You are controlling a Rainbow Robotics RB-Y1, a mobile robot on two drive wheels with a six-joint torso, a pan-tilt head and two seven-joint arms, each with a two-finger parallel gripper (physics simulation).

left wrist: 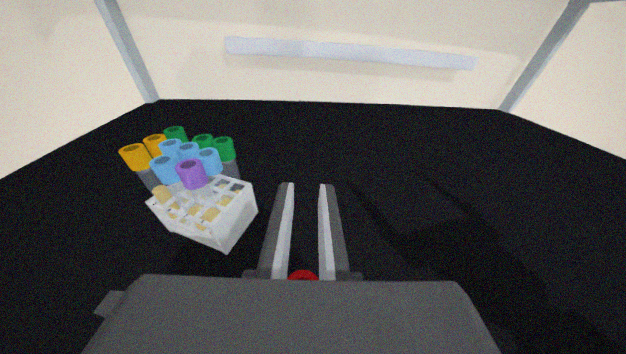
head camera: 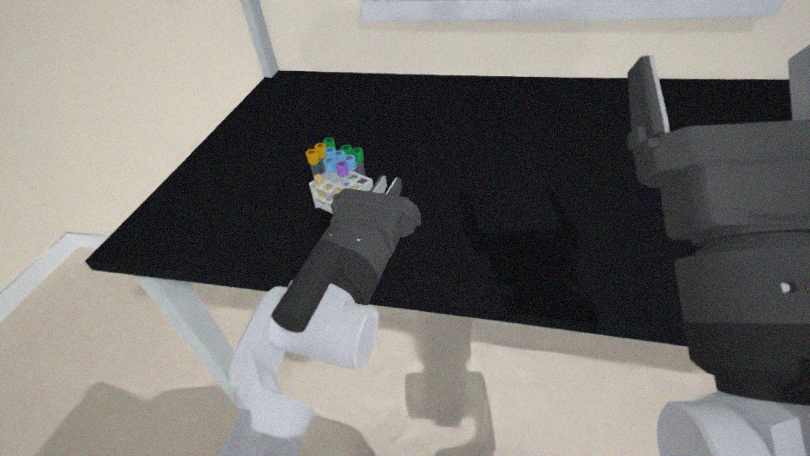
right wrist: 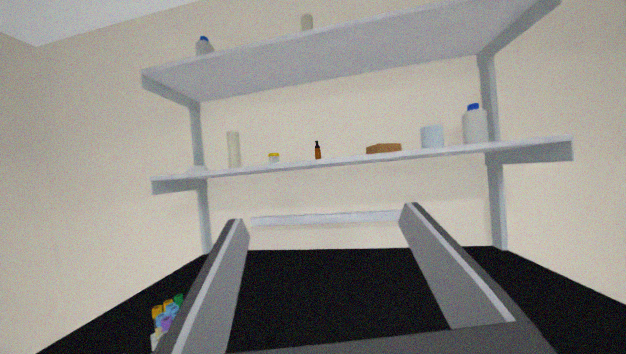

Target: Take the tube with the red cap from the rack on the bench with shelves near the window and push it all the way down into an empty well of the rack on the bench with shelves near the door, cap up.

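Frame: origin at the robot's base, x ahead, y left, z up, level; centimetres.
Where they show: left gripper, fingertip midpoint: (left wrist: 306, 193) (head camera: 391, 181); right gripper, fingertip midpoint: (head camera: 720, 57) (right wrist: 324, 220).
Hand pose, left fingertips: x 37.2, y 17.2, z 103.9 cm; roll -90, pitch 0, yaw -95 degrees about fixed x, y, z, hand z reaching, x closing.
Note:
Each offset is from my left fingertips to the top centre of the thing. "spot": to the spot under its first point. Level surfaces: height alone.
The red cap @(dz -1.2, dx -4.7, dy +0.5 cm) (left wrist: 303, 275) of the tube shows in the left wrist view between the roots of my left fingers; the rest of the tube is hidden by the gripper body. My left gripper (head camera: 388, 182) (left wrist: 306, 193) is shut on this tube, beside the white rack @(dz -6.7, dx +7.1, dy +11.7 cm) (head camera: 321, 196) (left wrist: 242, 220) (right wrist: 154, 342) and to its right. The rack holds tubes with orange, green, light blue and purple caps. In the left wrist view, wells without caps show along its near side and right corner. My right gripper (head camera: 724, 57) (right wrist: 324, 220) is open and empty, high over the bench's right part.
The rack stands on the black bench top @(dz -12.4 cm) (head camera: 481, 118) (left wrist: 400, 150) (right wrist: 325, 285). In the right wrist view, a lower shelf @(dz +31.6 cm) (right wrist: 345, 161) above the bench bears bottles, jars and a brown box @(spot: dz +35.5, dx +41.8, dy -46.5 cm) (right wrist: 384, 148). An upper shelf (right wrist: 350, 47) bears a blue-capped bottle @(spot: dz +90.4, dx +41.9, dy +26.5 cm) (right wrist: 203, 46).

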